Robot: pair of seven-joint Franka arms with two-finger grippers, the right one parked.
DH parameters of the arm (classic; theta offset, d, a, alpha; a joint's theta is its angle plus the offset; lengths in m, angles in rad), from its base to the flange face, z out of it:
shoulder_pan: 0 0.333 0 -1.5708
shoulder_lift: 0 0 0 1.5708
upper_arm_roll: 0 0.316 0.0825 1.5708
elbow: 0 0 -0.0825 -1.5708
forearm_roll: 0 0.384 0 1.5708
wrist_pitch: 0 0 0.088 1.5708
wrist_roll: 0 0.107 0 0
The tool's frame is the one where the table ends.
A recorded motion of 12 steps. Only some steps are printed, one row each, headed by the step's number.
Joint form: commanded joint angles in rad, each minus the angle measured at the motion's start. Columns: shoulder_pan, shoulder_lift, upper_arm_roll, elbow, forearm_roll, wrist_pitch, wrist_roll.
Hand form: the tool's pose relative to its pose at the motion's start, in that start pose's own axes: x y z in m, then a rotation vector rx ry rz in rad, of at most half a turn. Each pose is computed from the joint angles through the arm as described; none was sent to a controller.
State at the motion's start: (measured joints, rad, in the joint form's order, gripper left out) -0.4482 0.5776 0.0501 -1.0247 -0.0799 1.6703 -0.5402
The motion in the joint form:
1: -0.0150 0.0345 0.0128 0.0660 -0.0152 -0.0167 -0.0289
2: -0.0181 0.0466 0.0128 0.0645 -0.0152 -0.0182 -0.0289
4: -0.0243 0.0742 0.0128 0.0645 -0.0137 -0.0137 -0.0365
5: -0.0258 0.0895 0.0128 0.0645 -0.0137 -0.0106 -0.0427
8: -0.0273 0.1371 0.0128 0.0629 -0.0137 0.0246 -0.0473
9: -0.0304 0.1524 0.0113 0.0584 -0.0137 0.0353 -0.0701
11: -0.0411 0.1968 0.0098 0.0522 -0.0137 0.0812 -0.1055
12: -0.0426 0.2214 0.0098 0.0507 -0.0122 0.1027 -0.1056
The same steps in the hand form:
1: 0.0017 0.0101 -0.0045 -0.0138 0.0088 -0.0214
2: 0.0019 0.0124 0.0055 -0.0053 -0.0038 -0.0191
4: 0.0032 0.0174 0.0258 0.0095 -0.0222 -0.0217
5: 0.0045 0.0190 0.0371 0.0168 -0.0320 -0.0272
8: 0.0114 0.0228 0.0707 0.0267 -0.0422 -0.0329
9: 0.0115 0.0257 0.0837 0.0322 -0.0498 -0.0526
11: 0.0127 0.0348 0.1171 0.0371 -0.0528 -0.0790
12: 0.0148 0.0362 0.1350 0.0421 -0.0549 -0.0786

